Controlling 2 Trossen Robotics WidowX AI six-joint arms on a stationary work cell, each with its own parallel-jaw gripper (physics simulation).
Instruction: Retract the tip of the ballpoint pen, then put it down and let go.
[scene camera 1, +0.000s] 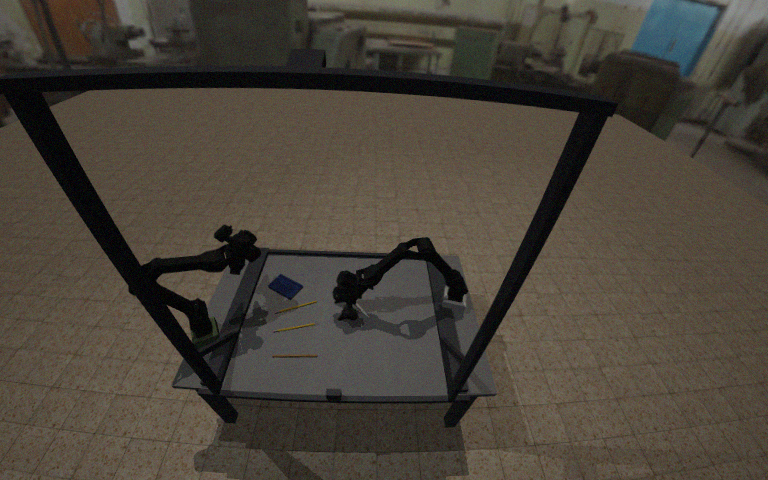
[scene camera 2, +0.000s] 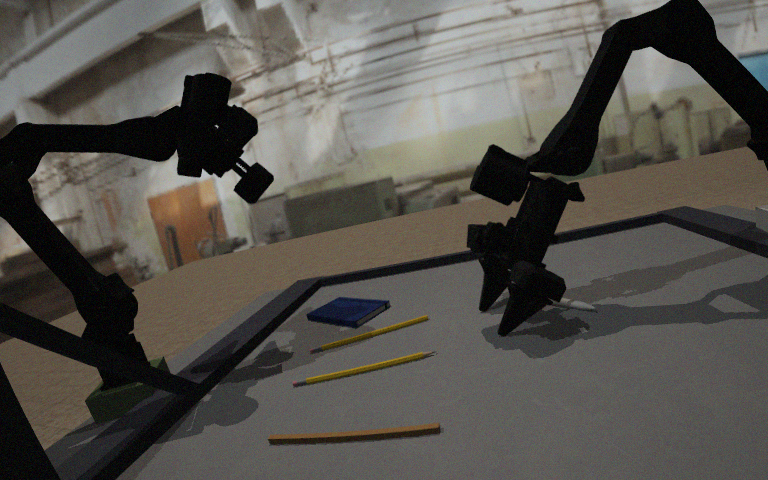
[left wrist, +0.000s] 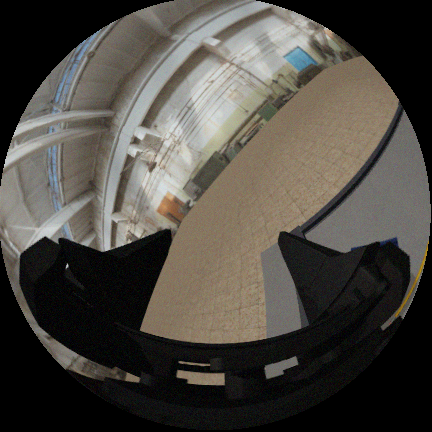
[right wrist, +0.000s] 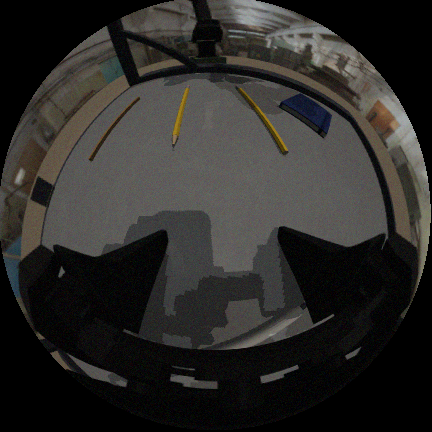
Labels:
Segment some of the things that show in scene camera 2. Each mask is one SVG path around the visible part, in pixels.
My left gripper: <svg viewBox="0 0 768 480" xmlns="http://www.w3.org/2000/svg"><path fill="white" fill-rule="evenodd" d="M227 104L225 119L219 120L219 123L217 123L218 128L208 125L210 130L220 135L225 145L224 155L217 165L202 169L209 175L214 173L219 178L231 169L235 171L241 179L236 184L234 192L247 203L253 204L257 202L274 181L274 176L256 162L250 167L240 158L244 153L243 147L258 133L258 121L242 107L237 107L235 104L233 106Z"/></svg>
My right gripper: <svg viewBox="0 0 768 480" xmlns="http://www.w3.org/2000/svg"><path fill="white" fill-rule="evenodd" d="M519 211L516 218L510 217L506 226L500 222L488 222L487 225L468 225L467 248L470 248L473 252L478 252L477 255L484 258L483 260L478 259L484 271L479 310L486 312L506 288L508 288L510 294L498 329L498 334L501 336L509 334L546 305L552 305L553 301L551 300L560 302L566 290L564 279L545 270L547 265L541 263L550 242L556 244L559 237L554 235L556 227Z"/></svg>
A blue notebook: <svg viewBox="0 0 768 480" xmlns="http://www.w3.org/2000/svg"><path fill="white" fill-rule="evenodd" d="M306 315L308 320L358 328L391 306L388 300L339 297Z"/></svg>

